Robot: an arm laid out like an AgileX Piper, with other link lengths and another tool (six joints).
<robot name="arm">
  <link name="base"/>
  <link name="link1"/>
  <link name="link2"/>
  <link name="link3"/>
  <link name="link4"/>
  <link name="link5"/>
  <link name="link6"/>
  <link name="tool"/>
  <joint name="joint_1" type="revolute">
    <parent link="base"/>
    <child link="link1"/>
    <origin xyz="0 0 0.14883" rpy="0 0 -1.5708"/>
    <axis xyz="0 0 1"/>
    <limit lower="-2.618" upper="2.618"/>
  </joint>
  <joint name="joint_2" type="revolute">
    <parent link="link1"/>
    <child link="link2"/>
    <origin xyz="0 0 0" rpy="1.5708 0 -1.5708"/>
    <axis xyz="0 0 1"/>
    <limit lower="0" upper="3.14"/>
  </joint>
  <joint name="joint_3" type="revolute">
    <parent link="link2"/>
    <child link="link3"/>
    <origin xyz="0.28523 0.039 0" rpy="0 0 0"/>
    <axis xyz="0 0 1"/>
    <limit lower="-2.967" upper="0"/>
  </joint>
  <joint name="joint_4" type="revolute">
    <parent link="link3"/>
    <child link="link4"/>
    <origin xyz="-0.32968 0.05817 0" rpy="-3.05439 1.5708 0"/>
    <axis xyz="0 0 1"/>
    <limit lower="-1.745" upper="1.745"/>
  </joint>
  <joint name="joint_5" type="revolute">
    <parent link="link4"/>
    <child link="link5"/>
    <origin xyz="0 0 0" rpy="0 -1.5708 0"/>
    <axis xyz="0 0 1"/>
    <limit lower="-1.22" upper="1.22"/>
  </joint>
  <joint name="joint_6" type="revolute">
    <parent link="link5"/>
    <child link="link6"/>
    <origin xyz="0.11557 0 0" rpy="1.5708 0 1.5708"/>
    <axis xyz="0 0 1"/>
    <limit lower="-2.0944" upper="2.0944"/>
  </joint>
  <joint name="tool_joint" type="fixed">
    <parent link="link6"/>
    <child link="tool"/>
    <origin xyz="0.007 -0.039 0.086" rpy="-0.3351 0 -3.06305"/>
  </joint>
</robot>
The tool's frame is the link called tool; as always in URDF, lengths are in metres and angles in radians.
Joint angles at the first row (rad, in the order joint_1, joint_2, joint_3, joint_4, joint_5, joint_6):
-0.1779 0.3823 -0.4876 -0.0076 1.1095 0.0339
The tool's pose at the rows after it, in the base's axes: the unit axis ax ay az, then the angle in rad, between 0 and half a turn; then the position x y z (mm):
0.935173, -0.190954, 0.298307, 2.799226, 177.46, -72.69, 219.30
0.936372, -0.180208, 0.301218, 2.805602, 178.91, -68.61, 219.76
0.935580, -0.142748, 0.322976, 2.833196, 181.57, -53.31, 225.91
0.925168, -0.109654, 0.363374, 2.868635, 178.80, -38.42, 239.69
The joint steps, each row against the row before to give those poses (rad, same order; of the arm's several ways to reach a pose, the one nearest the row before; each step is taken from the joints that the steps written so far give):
0.0000 -0.0009 0.0000 -0.0001 0.0000 0.0001
0.0239 -0.0023 0.0000 -0.0012 0.0000 0.0010
0.0837 -0.0330 0.0001 -0.0003 0.0000 0.0001
0.0816 -0.0763 -0.0001 0.0000 0.0006 -0.0001

